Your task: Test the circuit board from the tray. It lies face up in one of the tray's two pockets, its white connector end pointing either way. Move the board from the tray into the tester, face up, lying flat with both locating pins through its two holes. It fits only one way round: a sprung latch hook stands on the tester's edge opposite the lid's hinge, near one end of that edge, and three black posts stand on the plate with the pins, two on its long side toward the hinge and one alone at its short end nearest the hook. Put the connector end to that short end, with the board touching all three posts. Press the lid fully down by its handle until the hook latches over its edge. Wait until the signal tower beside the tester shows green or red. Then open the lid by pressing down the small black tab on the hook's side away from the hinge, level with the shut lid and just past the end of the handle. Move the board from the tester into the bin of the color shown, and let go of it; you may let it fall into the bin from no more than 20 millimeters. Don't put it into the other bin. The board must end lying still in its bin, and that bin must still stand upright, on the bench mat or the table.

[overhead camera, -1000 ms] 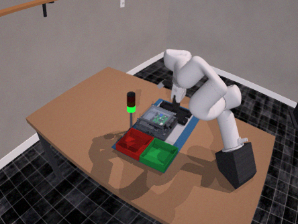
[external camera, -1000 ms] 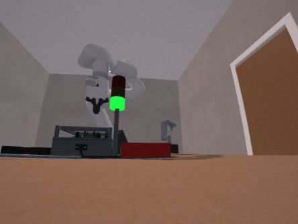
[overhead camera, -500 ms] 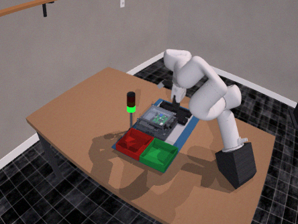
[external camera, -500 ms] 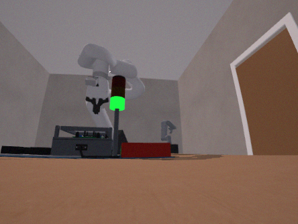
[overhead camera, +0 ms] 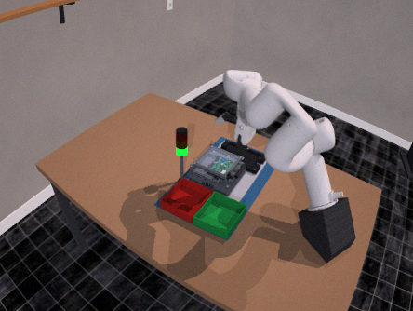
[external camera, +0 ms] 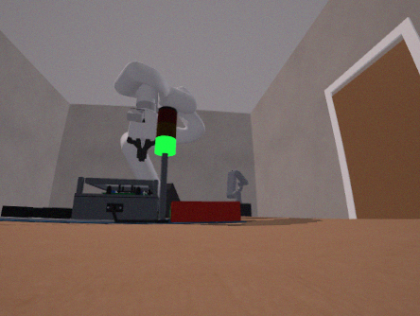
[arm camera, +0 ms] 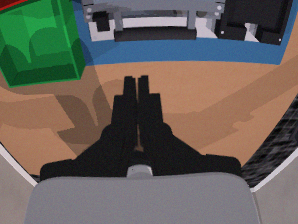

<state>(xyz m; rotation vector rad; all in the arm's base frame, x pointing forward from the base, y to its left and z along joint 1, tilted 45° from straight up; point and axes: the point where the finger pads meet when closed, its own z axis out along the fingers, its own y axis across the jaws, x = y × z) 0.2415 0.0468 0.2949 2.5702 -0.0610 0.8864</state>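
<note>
My hand is 120 mm above the black latch block, 30 mm to the right of it and 30 mm short of it. The rest, counted from my hand: tester lid: 120 mm below, 80 mm ahead, 40 mm to the right; green circuit board: 140 mm below, 80 mm ahead, 40 mm to the right; tester plate: 140 mm below, 80 mm ahead, 30 mm to the right.
</note>
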